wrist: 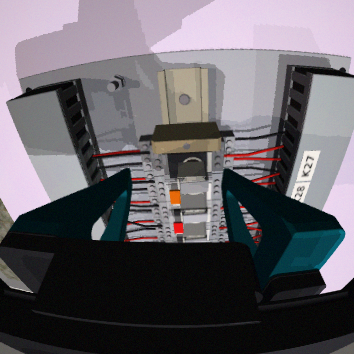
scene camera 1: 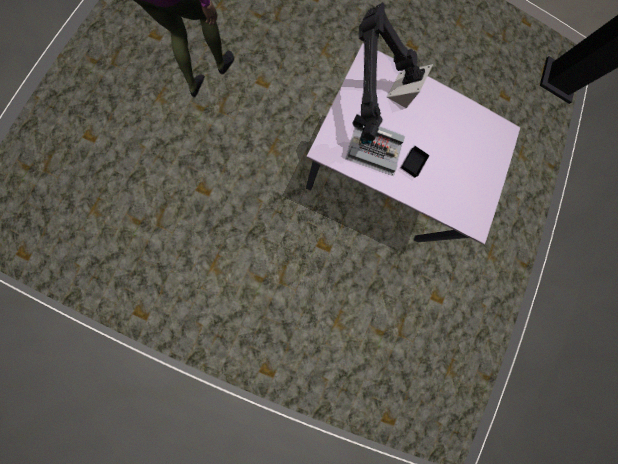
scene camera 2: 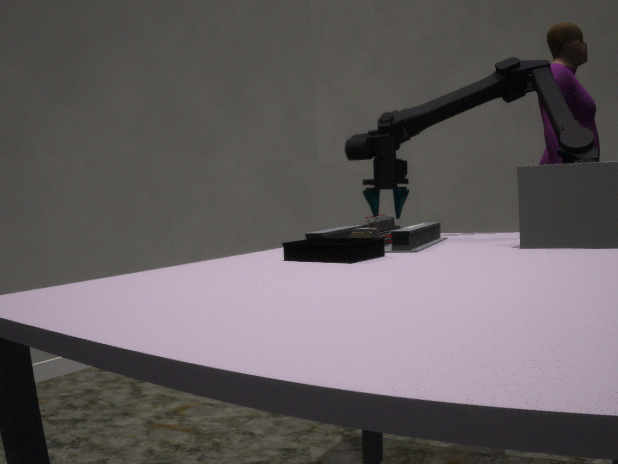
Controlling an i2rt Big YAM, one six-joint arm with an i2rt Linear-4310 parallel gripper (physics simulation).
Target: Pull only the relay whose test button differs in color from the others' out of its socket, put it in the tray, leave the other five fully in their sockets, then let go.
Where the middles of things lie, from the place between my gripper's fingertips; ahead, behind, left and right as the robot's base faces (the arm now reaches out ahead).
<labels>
Now: hand 3 cm above the tan end block (wrist: 201, 136), 1 cm to the left of it and 1 cm past it. Round my hand: grey panel (wrist: 245, 86): 9 cm to the left, 6 cm below, 2 cm behind.
</labels>
